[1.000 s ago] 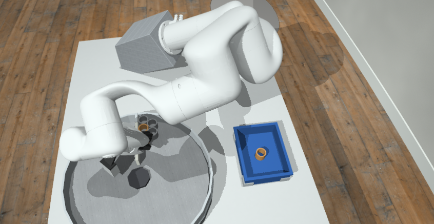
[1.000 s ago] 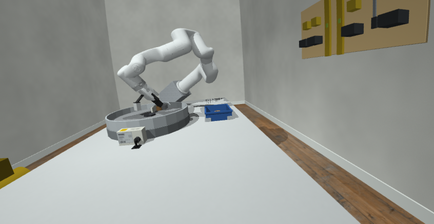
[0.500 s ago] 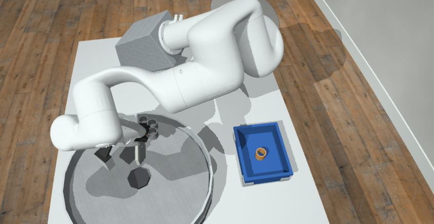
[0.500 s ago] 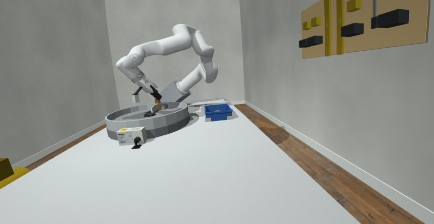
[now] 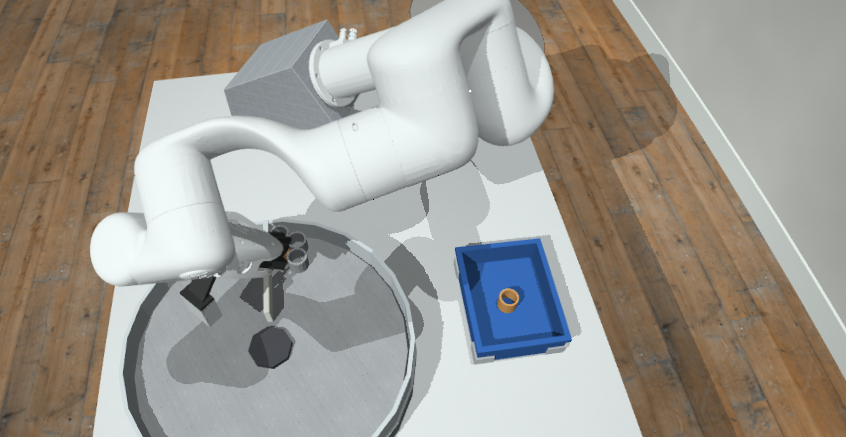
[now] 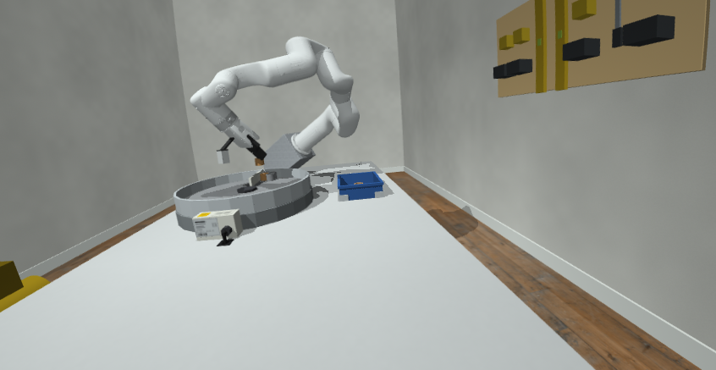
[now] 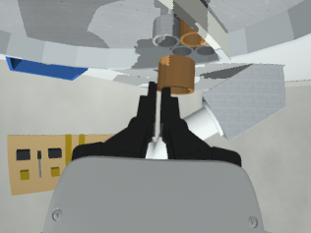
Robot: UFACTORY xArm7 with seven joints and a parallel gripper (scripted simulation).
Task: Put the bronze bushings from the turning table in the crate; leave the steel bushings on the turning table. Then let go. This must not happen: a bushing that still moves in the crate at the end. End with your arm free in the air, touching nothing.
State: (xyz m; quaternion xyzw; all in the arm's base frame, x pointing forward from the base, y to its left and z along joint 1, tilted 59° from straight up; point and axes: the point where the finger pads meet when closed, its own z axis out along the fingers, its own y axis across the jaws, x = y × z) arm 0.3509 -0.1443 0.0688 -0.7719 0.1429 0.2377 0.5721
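The blue crate is 360 mm to the left of my hand, 140 mm below it and 10 mm behind it. Also, from my hand: turning table: 110 mm below, 110 mm ahead.
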